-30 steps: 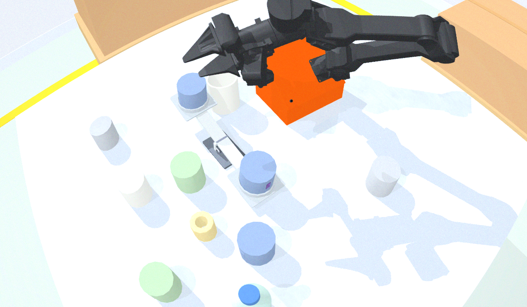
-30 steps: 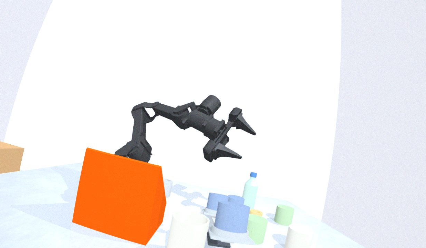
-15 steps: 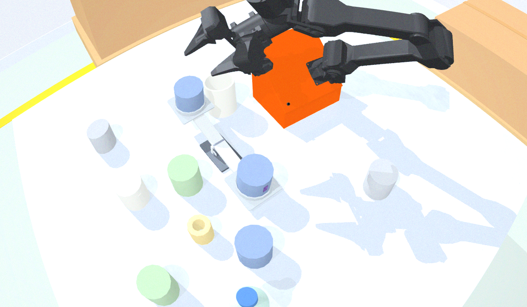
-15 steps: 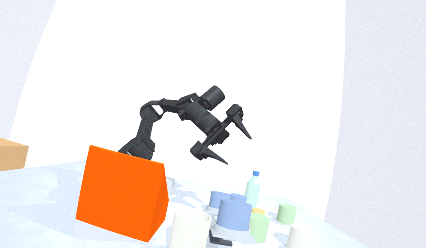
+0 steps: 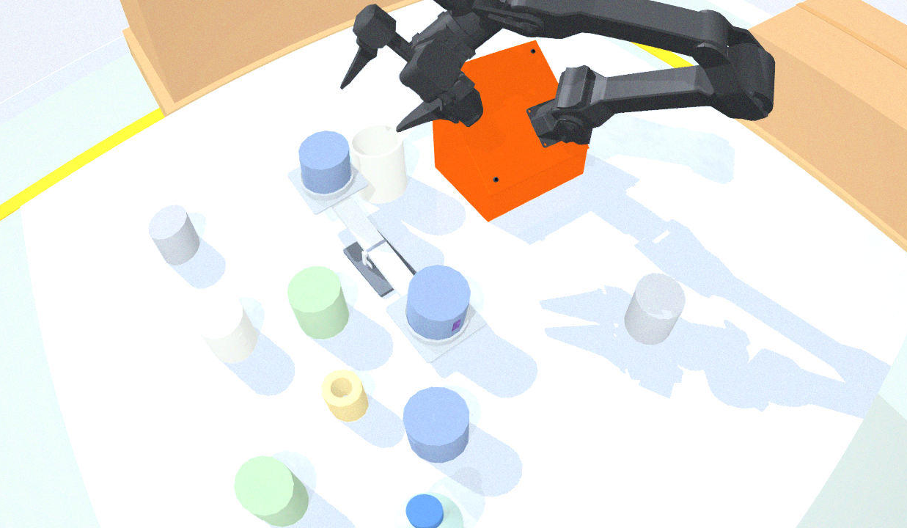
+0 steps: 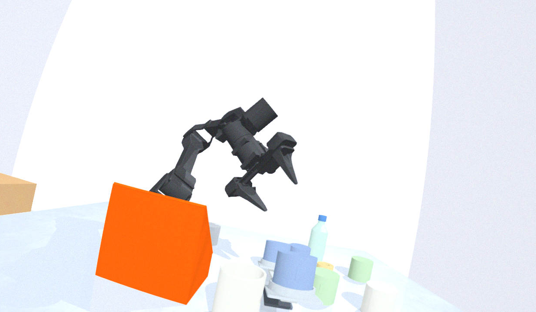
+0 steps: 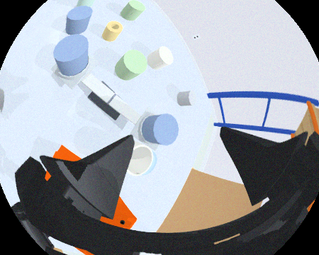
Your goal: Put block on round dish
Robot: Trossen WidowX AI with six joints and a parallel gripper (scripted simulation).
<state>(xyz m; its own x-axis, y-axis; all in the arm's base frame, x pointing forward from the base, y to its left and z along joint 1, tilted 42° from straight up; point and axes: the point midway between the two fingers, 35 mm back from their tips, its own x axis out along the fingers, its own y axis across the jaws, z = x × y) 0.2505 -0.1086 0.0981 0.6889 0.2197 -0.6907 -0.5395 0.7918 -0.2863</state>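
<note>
The pale teal block is 30 mm ahead of my gripper tip, 180 mm to the left of it and 180 mm below it. From my gripper tip the other things lie so: yellow ring 170 mm ahead, 210 mm to the left, 200 mm below; white round vessel 40 mm behind, 90 mm to the right, 180 mm below; balance 40 mm ahead, 50 mm to the left, 190 mm below.
</note>
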